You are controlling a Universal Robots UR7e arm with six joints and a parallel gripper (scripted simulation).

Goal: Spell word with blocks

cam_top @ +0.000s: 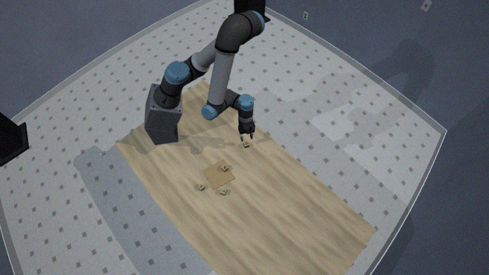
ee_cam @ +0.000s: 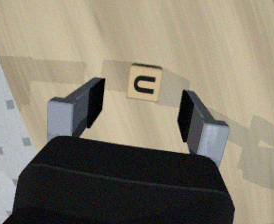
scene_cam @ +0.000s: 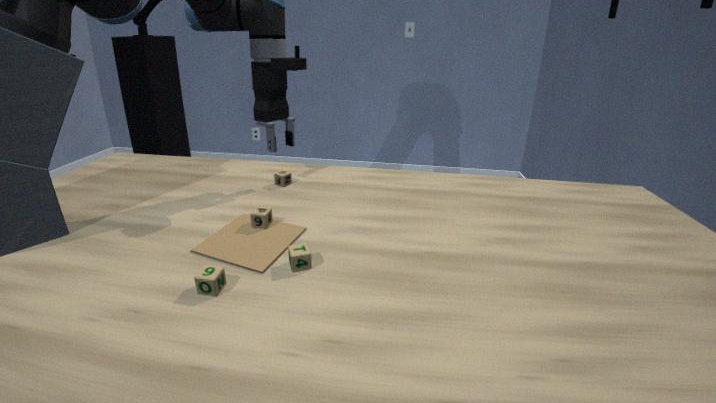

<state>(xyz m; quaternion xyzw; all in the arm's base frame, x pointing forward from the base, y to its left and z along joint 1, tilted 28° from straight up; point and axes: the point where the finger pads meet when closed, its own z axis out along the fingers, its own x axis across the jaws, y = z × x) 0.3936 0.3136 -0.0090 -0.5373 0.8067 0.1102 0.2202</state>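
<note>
Right now my hand is 9 cm above the U block. Also, from my hand: tan mat: 24 cm to the right, 11 cm below, 5 cm ahead; then P block: 19 cm to the right, 9 cm below, 5 cm ahead; then T block: 28 cm to the right, 16 cm ahead, 9 cm below.
</note>
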